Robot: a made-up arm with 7 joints.
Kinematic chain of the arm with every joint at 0, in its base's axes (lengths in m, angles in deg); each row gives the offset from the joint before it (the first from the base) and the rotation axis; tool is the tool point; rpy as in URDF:
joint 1: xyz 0 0 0.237 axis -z
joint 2: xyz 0 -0.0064 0.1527 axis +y
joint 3: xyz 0 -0.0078 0.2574 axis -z
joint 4: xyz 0 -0.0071 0.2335 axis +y
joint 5: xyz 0 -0.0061 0.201 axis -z
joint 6: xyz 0 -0.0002 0.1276 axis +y
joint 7: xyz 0 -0.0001 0.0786 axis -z
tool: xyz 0 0 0 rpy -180 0 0
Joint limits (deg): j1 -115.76..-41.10 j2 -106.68..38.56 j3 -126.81..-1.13 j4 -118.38..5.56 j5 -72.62..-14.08 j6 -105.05..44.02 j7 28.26..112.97
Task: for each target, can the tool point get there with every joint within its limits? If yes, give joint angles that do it. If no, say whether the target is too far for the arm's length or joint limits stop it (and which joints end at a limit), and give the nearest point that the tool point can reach.
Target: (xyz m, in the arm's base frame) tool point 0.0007 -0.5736 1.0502
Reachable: yes | joints -72.51 -32.74 -54.30 -28.20 -49.39 4.03 34.68
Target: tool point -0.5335 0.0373 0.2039
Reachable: no: joint limits stop it (at a limit: joint 1, joint 3, joint 4, joint 5, joint 6) | nearest point -0.3322 -0.2662 0.1804 | short by 0.365 m
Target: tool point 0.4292 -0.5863 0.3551
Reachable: yes | joints -94.63 -80.37 -66.96 -73.57 -60.91 -2.73 90.53
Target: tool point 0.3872 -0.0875 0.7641
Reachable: yes | joints -97.03 0.27 -63.41 -103.72 -47.85 -26.27 103.10
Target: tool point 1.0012 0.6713 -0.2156
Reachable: no: too far | nearest point 0.4460 0.2990 0.5233 | short by 0.996 m
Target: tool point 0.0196 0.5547 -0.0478
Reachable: no: joint limits stop it (at a limit: joint 1, joint 2, joint 3, joint 4) | nearest point 0.0556 0.4382 0.4604 | short by 0.523 m
